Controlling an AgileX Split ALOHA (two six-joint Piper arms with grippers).
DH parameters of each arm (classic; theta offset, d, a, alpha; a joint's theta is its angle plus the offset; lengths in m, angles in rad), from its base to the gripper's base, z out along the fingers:
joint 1: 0 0.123 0 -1.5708
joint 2: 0.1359 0 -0.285 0
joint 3: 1.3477 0 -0.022 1.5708
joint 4: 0 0.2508 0 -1.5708
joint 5: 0 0 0.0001 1.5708
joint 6: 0 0.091 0 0
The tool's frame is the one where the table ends.
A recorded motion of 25 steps. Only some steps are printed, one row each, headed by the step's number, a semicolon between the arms.
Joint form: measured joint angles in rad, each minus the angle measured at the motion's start. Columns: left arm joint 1, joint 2, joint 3, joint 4, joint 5, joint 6; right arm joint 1, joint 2, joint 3, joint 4, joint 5, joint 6.
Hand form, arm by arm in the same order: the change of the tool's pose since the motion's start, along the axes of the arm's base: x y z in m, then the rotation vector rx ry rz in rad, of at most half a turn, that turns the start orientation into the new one. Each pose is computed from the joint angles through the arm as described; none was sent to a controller.
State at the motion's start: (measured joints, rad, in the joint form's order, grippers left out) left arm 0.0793 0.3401 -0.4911 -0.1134 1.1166 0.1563; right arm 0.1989 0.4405 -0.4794 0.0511 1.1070 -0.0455
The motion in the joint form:
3: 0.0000 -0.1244 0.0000 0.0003 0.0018 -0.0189; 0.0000 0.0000 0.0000 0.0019 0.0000 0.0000
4: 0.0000 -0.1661 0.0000 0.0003 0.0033 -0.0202; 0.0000 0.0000 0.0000 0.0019 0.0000 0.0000
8: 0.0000 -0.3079 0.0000 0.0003 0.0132 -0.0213; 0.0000 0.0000 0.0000 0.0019 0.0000 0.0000
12: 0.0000 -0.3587 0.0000 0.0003 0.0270 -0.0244; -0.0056 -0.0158 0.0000 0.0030 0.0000 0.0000
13: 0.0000 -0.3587 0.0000 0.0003 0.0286 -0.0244; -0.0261 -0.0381 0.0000 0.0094 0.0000 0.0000
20: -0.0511 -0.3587 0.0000 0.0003 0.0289 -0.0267; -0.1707 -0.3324 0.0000 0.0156 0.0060 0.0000
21: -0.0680 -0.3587 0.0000 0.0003 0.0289 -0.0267; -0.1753 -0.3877 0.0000 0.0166 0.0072 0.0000
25: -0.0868 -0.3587 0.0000 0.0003 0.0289 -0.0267; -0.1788 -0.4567 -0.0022 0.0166 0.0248 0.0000
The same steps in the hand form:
3: -0.0180 -0.0014 0.0041 -0.0030 -0.1213 0.0136; 0.0000 0.0002 0.0000 0.0018 0.0004 0.0002
4: -0.0241 -0.0019 0.0049 -0.0009 -0.1613 0.0141; 0.0000 0.0002 0.0000 0.0018 0.0004 0.0002
8: -0.0454 -0.0036 0.0054 0.0082 -0.2929 0.0129; 0.0000 0.0002 0.0000 0.0018 0.0004 0.0002
12: -0.0535 -0.0043 0.0040 0.0092 -0.3297 0.0132; -0.0020 -0.0005 0.0009 0.0060 -0.0149 -0.0052
13: -0.0536 -0.0044 0.0039 0.0091 -0.3281 0.0131; -0.0048 -0.0016 0.0021 0.0162 -0.0357 -0.0247
20: -0.0541 -0.0038 0.0039 -0.0010 -0.3278 -0.0361; -0.0452 -0.0097 0.0111 0.0518 -0.3230 -0.1643
21: -0.0543 -0.0037 0.0039 -0.0038 -0.3278 -0.0529; -0.0532 -0.0099 0.0114 0.0579 -0.3769 -0.1675
25: -0.0544 -0.0035 0.0039 -0.0069 -0.3278 -0.0715; -0.0642 -0.0101 0.0105 0.0626 -0.4304 -0.1688

